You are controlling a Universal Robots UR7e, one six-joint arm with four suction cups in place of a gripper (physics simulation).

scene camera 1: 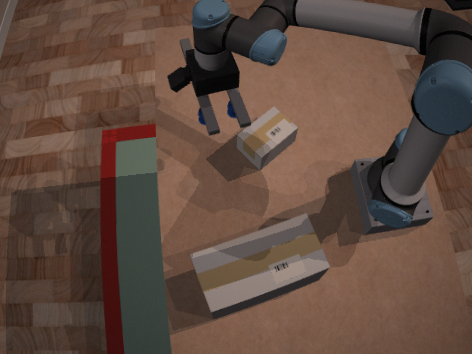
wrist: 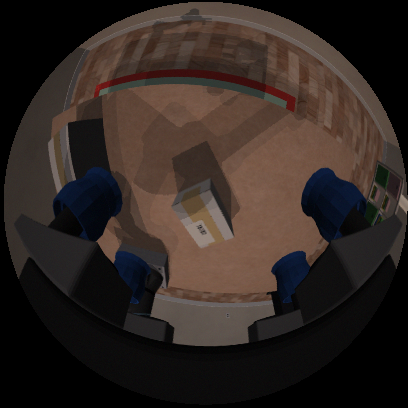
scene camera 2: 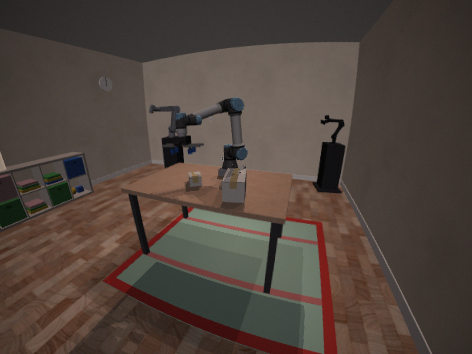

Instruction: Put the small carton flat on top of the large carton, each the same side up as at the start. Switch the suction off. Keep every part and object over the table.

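The small carton lies on the table, its taped and labelled face up. The large carton lies apart from it on the table, also with tape and label up; in the wrist view it is partly hidden behind a blue cup. My gripper is open, with no carton on its blue suction cups. It hangs above the table; in scene camera 1 it shows to the upper left of the small carton. In the wrist view the small carton lies between the cups, below them.
The arm's base stands on the table, to the right of both cartons in scene camera 1. A green mat with a red border lies on the floor under and beside the table. A shelf unit stands at the left wall.
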